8 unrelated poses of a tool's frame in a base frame.
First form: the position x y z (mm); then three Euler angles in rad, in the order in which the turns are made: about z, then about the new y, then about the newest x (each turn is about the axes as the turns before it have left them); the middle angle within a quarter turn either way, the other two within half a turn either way.
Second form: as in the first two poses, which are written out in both.
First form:
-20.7 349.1 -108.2 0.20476 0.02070 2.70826
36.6 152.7 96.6 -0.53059 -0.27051 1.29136
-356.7 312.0 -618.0 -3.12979 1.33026 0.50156
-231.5 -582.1 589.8 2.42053 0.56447 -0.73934
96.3 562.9 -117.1 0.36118 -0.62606 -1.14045
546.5 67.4 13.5 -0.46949 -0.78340 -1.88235
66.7 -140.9 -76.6 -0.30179 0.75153 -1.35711
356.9 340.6 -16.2 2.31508 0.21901 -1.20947
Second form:
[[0.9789 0.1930 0.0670 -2.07], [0.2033 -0.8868 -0.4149 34.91], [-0.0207 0.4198 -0.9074 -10.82], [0 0 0 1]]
[[0.8311 -0.0820 -0.5500 3.66], [-0.4876 0.3679 -0.7918 15.27], [0.2672 0.9263 0.2658 9.66], [0 0 0 1]]
[[-0.2382 -0.4566 -0.8572 -35.67], [-0.0028 -0.8823 0.4707 31.20], [-0.9712 0.1145 0.2089 -61.80], [0 0 0 1]]
[[-0.6346 -0.2171 -0.7417 -23.15], [0.5578 -0.7930 -0.2451 -58.21], [-0.5350 -0.5693 0.6243 58.98], [0 0 0 1]]
[[0.7581 0.3507 -0.5498 9.63], [0.2864 0.5785 0.7638 56.29], [0.5860 -0.7365 0.3381 -11.71], [0 0 0 1]]
[[0.6319 0.4604 0.6236 54.65], [-0.3206 -0.5773 0.7510 6.74], [0.7057 -0.6744 -0.2172 1.35], [0 0 0 1]]
[[0.6976 -0.5740 0.4287 6.67], [-0.2172 0.4008 0.8901 -14.09], [-0.6828 -0.7140 0.1549 -7.66], [0 0 0 1]]
[[-0.6613 -0.1224 -0.7401 35.69], [0.7180 -0.3890 -0.5772 34.06], [-0.2173 -0.9131 0.3451 -1.62], [0 0 0 1]]

